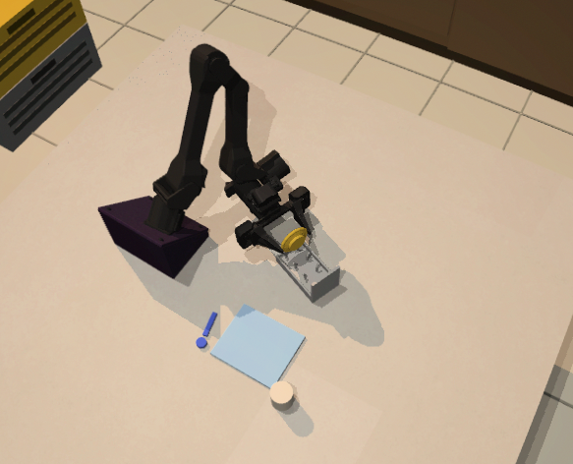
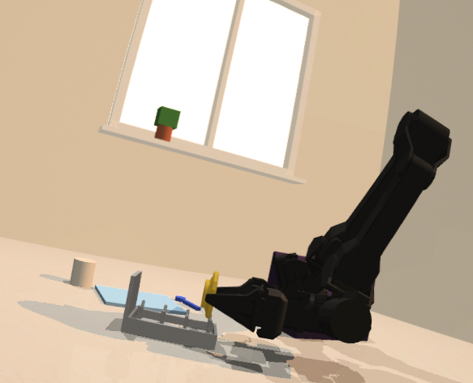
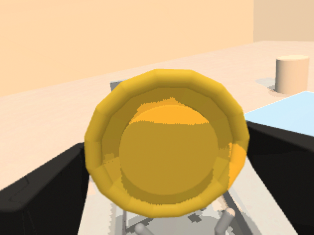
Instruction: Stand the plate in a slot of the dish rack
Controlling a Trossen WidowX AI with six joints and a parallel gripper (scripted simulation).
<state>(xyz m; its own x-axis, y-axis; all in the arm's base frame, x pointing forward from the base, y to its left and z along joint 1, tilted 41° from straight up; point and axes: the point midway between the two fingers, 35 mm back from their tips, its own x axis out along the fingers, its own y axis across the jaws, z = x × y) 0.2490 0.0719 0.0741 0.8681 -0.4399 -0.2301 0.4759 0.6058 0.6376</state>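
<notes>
The grey dish rack is 5 cm below my gripper tip, 3 cm ahead of it and 2 cm to the right of it. From my gripper tip the other things lie so: blue spoon 24 cm to the right, 10 cm behind, 7 cm below; light blue mat 22 cm to the right, 7 cm below, 1 cm ahead; yellow plate 1 cm behind.
</notes>
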